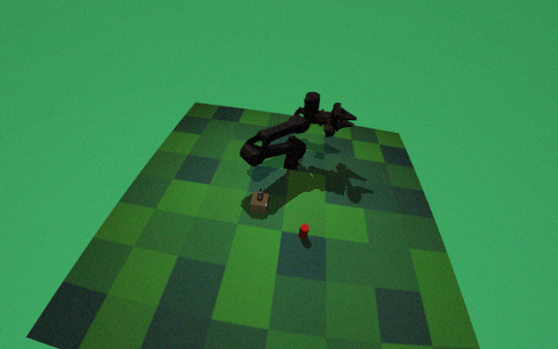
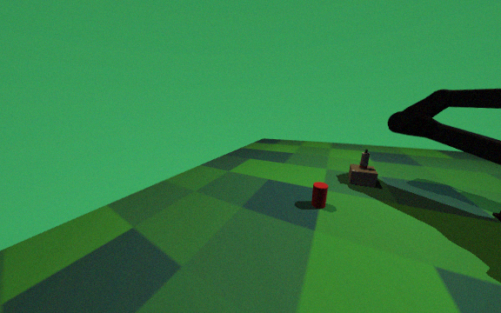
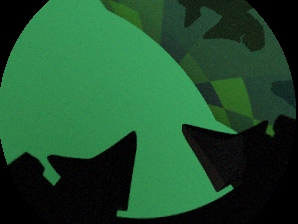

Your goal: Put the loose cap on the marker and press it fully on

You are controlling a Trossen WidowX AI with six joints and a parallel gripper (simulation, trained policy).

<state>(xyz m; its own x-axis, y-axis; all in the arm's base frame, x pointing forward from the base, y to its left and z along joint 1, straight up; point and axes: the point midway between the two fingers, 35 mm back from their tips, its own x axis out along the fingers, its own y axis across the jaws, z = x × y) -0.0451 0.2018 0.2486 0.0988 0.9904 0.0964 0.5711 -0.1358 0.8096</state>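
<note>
Now: the red cap 41 cm ahead of my gripper tip, 16 cm to the right of it and 23 cm below it. From my gripper tip the other things lie so: holder block (31 cm ahead, 34 cm to the right, 23 cm below).
</note>
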